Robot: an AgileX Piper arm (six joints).
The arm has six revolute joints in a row. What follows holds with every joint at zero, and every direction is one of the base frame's.
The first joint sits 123 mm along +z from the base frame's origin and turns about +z.
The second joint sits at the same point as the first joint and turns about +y.
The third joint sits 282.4 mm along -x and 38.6 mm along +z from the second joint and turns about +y.
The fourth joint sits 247.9 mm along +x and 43.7 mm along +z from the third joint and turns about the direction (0.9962, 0, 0.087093).
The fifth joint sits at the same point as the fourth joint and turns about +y.
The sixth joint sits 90.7 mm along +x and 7.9 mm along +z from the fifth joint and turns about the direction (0.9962, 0, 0.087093).
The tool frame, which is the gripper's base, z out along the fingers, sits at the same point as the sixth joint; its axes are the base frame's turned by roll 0, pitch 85.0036 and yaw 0 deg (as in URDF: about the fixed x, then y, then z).
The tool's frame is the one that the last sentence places.
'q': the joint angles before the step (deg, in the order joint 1, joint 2, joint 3, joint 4, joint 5, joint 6). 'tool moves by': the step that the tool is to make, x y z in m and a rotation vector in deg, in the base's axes. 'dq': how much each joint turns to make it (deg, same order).
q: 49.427, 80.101, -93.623, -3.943, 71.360, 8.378
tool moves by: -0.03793, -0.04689, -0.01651, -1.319, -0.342, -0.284
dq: 0.000, -12.638, 14.291, -1.151, -0.876, 0.000
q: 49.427, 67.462, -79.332, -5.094, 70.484, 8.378
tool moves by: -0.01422, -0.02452, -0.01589, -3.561, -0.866, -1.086
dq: -0.137, -5.735, 7.155, -3.123, 0.723, -0.001
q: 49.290, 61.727, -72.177, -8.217, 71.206, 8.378
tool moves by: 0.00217, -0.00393, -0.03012, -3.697, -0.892, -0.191
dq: 0.000, -1.469, 7.750, -3.145, -4.080, 0.241
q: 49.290, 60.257, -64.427, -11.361, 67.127, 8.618
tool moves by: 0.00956, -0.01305, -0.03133, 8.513, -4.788, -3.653
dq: -6.838, -4.282, 11.469, 2.814, -16.880, 0.000
